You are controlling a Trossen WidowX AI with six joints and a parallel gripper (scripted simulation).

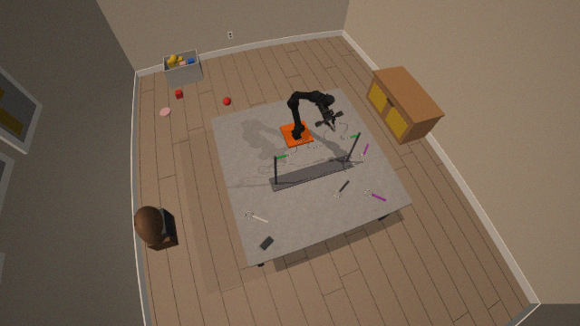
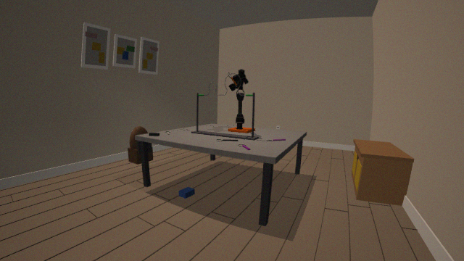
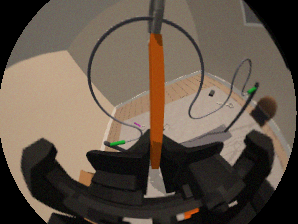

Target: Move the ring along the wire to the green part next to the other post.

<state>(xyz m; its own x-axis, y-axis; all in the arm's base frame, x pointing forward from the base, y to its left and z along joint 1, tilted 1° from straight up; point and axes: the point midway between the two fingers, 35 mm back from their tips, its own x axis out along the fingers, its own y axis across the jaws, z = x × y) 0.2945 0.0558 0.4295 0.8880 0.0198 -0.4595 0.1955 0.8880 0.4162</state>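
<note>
Now: the ring with orange handle 4 cm to the right of my gripper tip and 8 cm above it. The rest, counted from my gripper tip: dark block: 32 cm ahead, 66 cm to the right, 42 cm below.
</note>
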